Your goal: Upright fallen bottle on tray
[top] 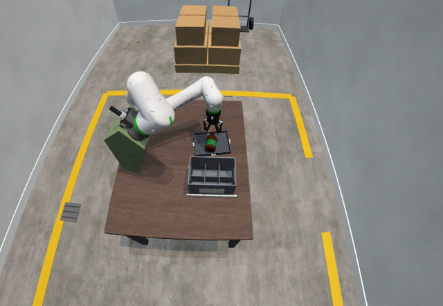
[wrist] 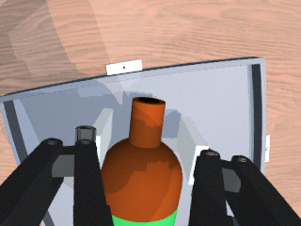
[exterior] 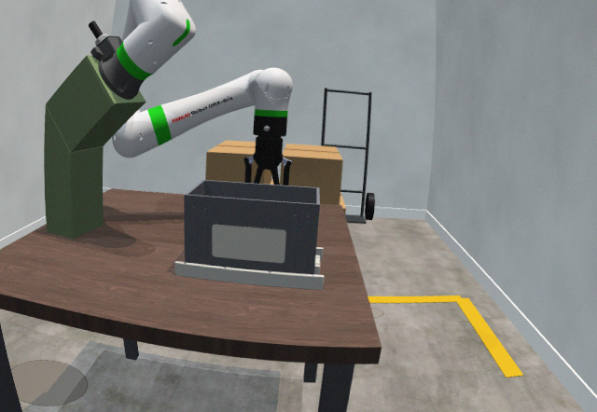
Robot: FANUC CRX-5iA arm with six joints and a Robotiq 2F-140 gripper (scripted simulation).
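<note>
My hand is 50 mm to the left of the brown bottle and 20 mm above it. From my hand the other things lie so: grey tray: 50 mm to the right, 50 mm below; then dark grey crate: 30 mm ahead, 350 mm to the right, 20 mm above.
</note>
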